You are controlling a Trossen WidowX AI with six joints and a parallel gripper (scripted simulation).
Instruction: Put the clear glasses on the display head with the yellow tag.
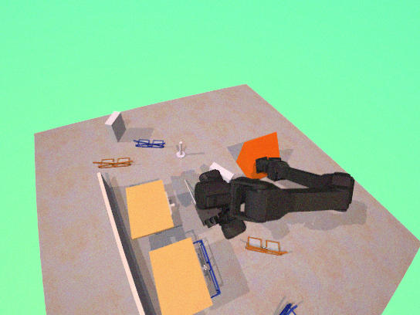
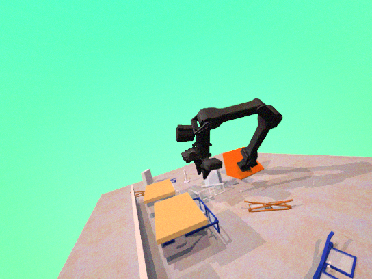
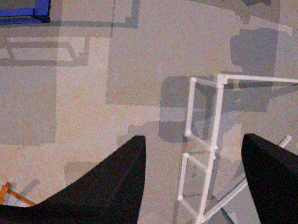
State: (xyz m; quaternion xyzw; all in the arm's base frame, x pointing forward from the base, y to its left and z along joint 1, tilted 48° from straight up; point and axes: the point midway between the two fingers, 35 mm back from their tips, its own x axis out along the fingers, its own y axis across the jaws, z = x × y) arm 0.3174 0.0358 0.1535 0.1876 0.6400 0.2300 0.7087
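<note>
Now: gripper tip 33 cm to the left of the white peg, 10 cm above it and 1 cm past it. Round my gripper tip: long white rail: 27 cm ahead, 7 cm below, 4 cm to the left.
</note>
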